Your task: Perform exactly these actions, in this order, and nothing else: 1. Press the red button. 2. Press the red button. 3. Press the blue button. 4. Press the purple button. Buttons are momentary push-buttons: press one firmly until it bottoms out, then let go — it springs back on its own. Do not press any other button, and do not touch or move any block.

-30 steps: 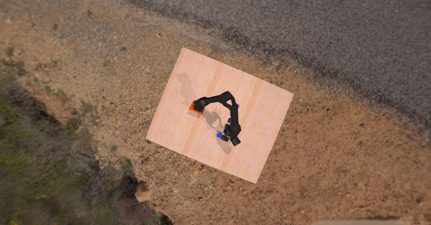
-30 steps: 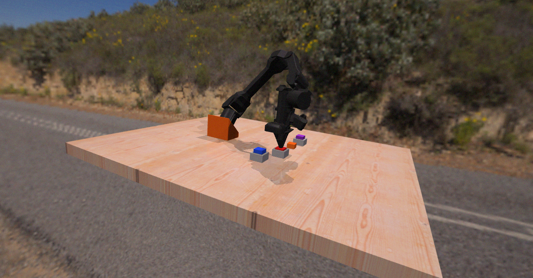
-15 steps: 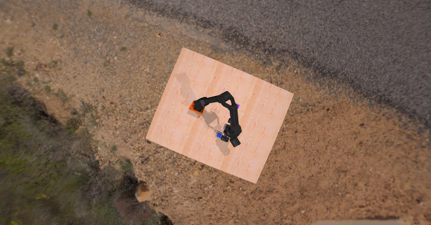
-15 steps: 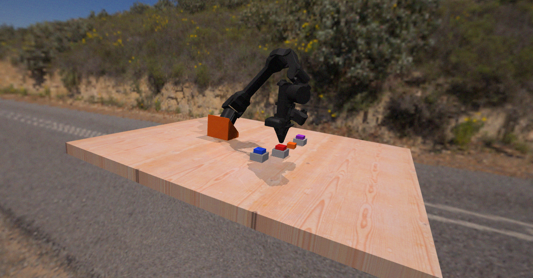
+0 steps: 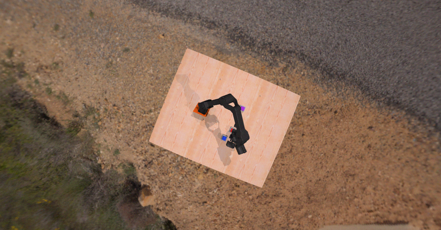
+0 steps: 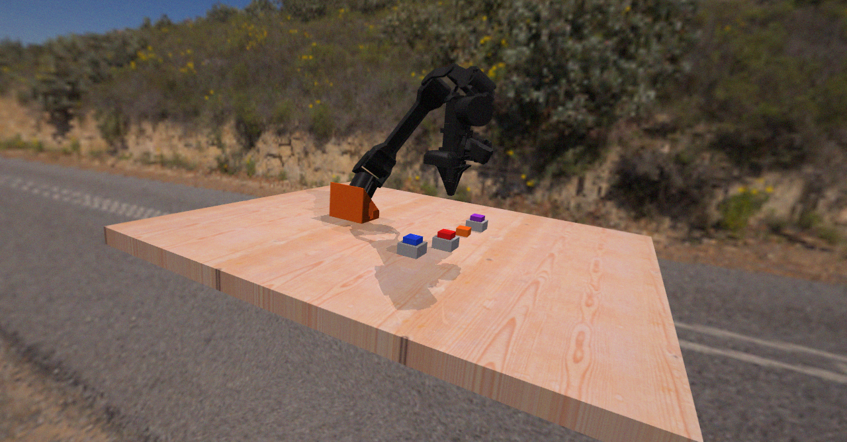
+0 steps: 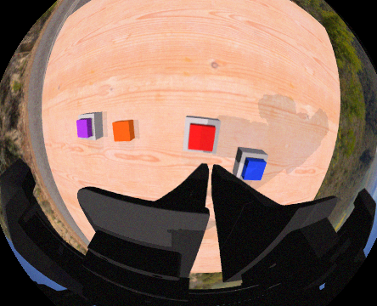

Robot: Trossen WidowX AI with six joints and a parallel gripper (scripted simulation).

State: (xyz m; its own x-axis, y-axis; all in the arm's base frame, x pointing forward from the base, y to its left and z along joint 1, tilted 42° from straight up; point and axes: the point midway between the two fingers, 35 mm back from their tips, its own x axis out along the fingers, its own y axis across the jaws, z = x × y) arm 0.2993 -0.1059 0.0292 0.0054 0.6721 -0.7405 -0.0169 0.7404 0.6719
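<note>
My gripper tip is now 40 mm past the blue button, 90 mm to the left of it and 90 mm above it. The rest, counted from my gripper tip: red button: 90 mm below; small orange block: 10 mm behind, 130 mm to the left, 110 mm below; purple button: 210 mm to the left, 90 mm below.
</note>
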